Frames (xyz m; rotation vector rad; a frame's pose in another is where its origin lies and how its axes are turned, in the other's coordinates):
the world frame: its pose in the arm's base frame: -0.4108 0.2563 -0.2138 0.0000 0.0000 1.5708
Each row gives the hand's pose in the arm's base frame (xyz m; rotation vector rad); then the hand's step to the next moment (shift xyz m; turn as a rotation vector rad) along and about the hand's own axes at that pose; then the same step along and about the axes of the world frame.
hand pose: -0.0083 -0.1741 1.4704 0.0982 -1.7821 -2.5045
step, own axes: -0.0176 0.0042 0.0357 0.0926 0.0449 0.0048
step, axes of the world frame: 0.0338 -0.0144 0.0159 -0.0186 0.0919 0.0427
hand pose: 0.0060 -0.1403 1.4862 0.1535 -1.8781 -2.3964
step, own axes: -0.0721 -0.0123 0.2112 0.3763 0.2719 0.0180
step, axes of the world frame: 0.2158 -0.0425 0.0398 -0.0982 0.3722 0.2601
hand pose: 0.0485 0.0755 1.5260 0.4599 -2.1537 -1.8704
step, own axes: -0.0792 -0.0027 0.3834 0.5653 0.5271 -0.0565
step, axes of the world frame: 0.3799 0.0761 -0.0564 -0.2087 0.5352 0.5202
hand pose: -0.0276 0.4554 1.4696 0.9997 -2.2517 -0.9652
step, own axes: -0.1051 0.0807 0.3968 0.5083 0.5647 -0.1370
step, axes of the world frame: 0.2808 0.2339 -0.2035 -0.1788 0.4631 0.5913
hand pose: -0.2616 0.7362 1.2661 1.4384 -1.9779 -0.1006
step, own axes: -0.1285 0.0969 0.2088 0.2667 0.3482 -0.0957
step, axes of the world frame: 0.0825 0.1754 -0.1787 -0.0662 0.2719 0.3510
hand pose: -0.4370 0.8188 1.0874 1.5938 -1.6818 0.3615
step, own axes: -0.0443 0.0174 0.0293 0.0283 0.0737 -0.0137
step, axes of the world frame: 0.0151 0.0299 -0.0447 0.0018 0.0622 0.0505
